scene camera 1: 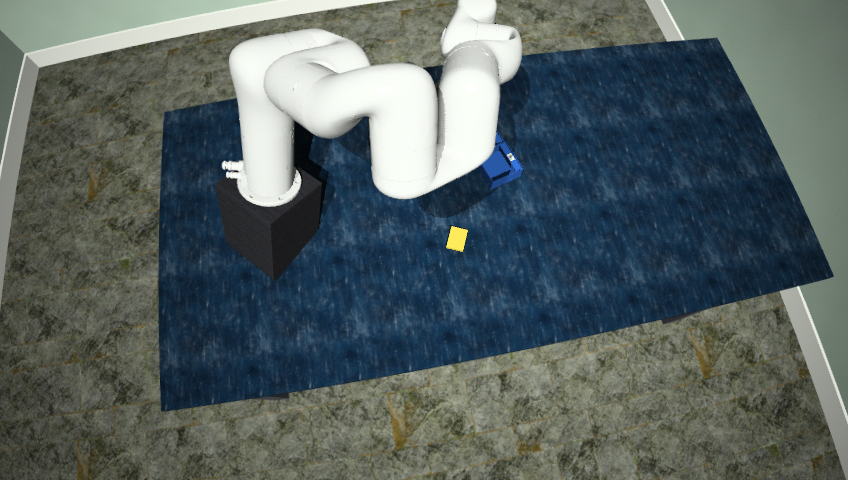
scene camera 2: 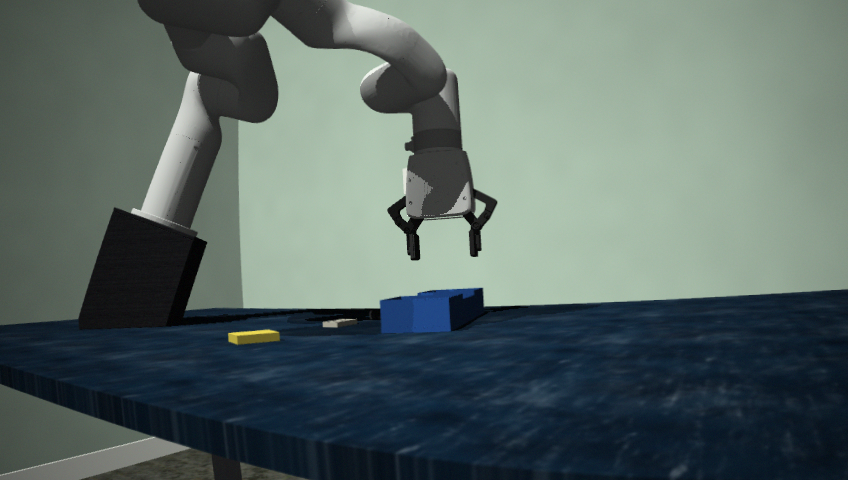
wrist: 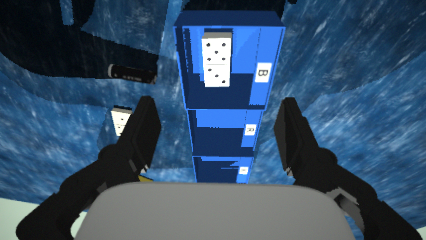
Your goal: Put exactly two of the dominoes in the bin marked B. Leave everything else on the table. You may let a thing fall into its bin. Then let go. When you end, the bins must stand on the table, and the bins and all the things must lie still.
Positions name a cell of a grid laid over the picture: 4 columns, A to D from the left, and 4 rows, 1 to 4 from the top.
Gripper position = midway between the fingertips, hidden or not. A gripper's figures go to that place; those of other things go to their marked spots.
Labels:
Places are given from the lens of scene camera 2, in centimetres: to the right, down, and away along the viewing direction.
gripper (scene camera 2: C3): 3, 3, 88
blue bin (scene camera 2: C3): 1, 8, 66

